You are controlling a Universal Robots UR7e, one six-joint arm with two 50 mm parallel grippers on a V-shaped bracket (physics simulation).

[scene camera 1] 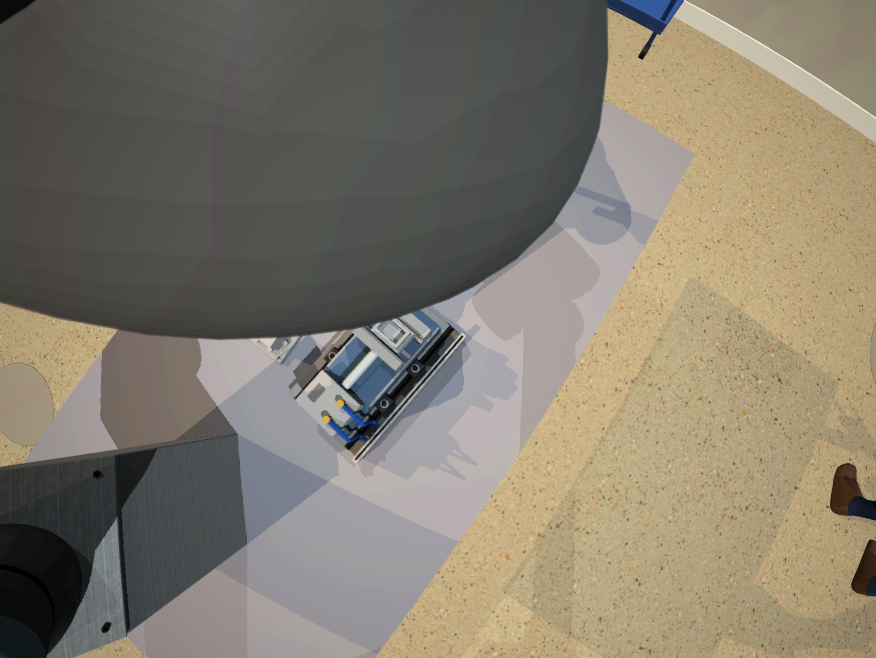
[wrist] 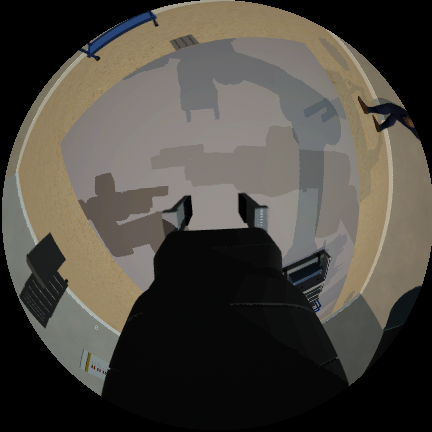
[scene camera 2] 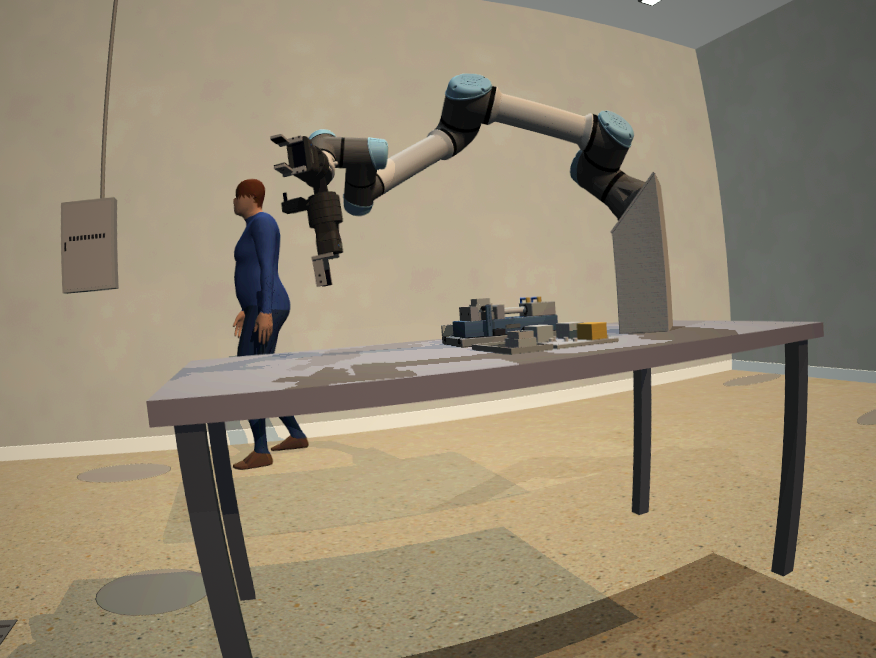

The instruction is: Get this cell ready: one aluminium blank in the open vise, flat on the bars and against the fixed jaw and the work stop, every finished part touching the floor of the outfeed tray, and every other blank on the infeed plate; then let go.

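Pixels of known places: end effector, tool point: (wrist: 214, 207) (scene camera 2: 323, 277); arm's base, origin of the base link: (scene camera 2: 638, 206).
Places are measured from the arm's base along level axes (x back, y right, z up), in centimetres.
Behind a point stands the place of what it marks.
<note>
My gripper (wrist: 215, 210) {x -90.0, y 14.7, z -17.4 cm} (scene camera 2: 322, 271) is open, with no part between its fingers, and hangs high above the table, well left of the vise in scene camera 2. The bracket's other gripper (scene camera 2: 279, 155) points sideways, fingers apart. The vise (scene camera 1: 371, 373) {x -36.8, y 20.2, z -29.7 cm} (scene camera 2: 506, 326) {x -42.0, y 14.3, z -31.7 cm} (wrist: 306, 276) {x -50.9, y 22.3, z -29.8 cm} stands on the table. A light block with a square outline (scene camera 1: 390, 331) {x -44.6, y 21.0, z -25.7 cm} shows at its upper end; its seating is unclear. A grey part (scene camera 2: 521, 338) {x -57.8, y -10.5, z -33.0 cm} is at the outfeed tray (scene camera 2: 493, 347) {x -60.5, y -4.4, z -34.7 cm}; floor contact is unclear. Grey blocks (scene camera 2: 541, 332) {x -46.3, y -3.9, z -32.8 cm} (scene camera 2: 566, 330) {x -38.3, y -4.0, z -33.0 cm} stand by the infeed plate (scene camera 2: 606, 340) {x -38.0, y -16.7, z -35.2 cm}, mostly hidden in scene camera 1.
A yellow-orange block (scene camera 2: 592, 330) {x -40.0, y -14.3, z -32.8 cm} stands near the pedestal (scene camera 2: 640, 269) {x -11.0, y -7.0, z -19.0 cm}. Blue hoses (scene camera 1: 337, 429) {x -26.7, y 20.0, z -24.8 cm} rise from the vise's end. The arm's dark body (scene camera 1: 283, 177) covers much of scene camera 1. A person (scene camera 2: 258, 269) stands behind the table (scene camera 2: 424, 382) {x -89.2, y -24.3, z -36.8 cm}.
</note>
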